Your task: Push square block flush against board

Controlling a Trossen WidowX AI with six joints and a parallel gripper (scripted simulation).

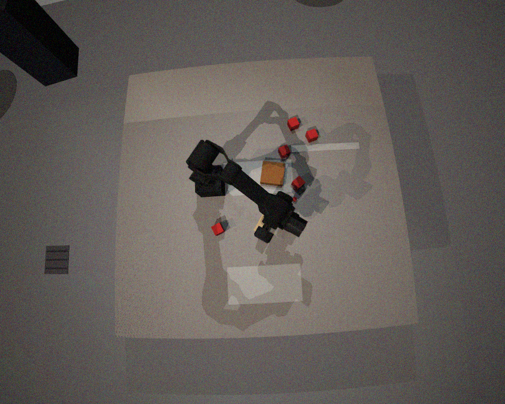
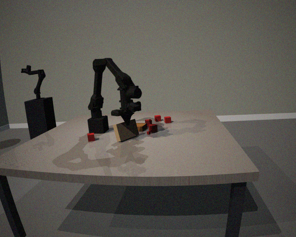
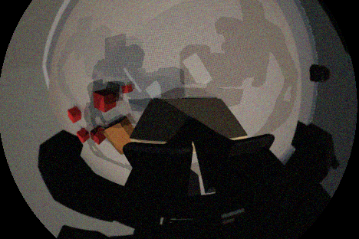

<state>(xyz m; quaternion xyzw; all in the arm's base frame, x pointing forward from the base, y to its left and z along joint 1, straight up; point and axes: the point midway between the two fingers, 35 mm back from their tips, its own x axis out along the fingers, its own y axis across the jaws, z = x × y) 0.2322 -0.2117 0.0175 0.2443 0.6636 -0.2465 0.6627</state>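
My gripper tip is 3 cm above the board, 1 cm to the right of it and 1 cm past it. Also, from my gripper tip: square block 20 cm to the left, 6 cm below, 4 cm ahead.
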